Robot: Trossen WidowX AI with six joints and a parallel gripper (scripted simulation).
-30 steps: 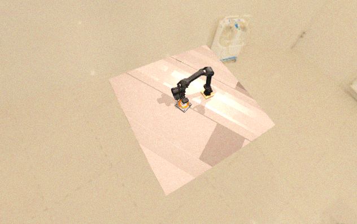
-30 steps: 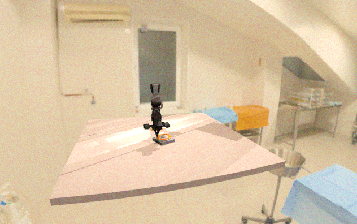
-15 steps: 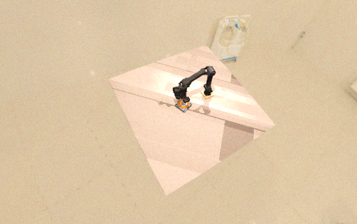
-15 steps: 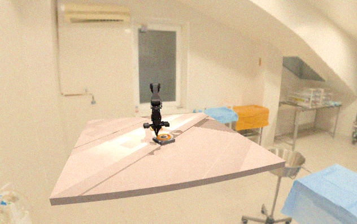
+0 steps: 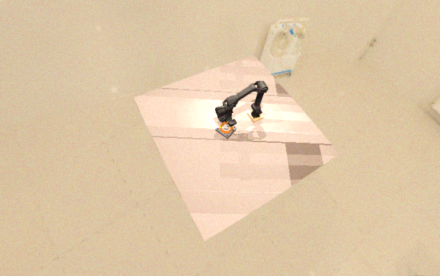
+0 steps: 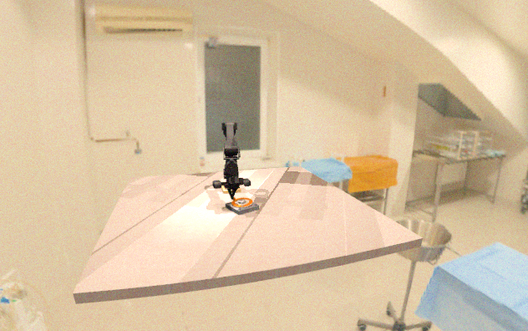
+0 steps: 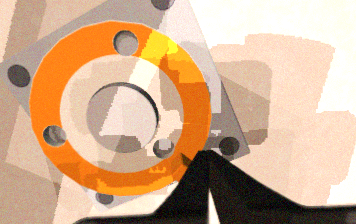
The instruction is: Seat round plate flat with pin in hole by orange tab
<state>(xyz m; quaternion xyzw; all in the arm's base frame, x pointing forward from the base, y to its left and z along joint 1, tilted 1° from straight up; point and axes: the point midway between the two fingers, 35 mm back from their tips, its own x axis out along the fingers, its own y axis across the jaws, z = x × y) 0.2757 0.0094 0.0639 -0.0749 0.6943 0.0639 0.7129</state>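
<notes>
The square grey base lies 10 mm ahead of my gripper tip, 50 mm to the left of it and 20 mm below it.
</notes>
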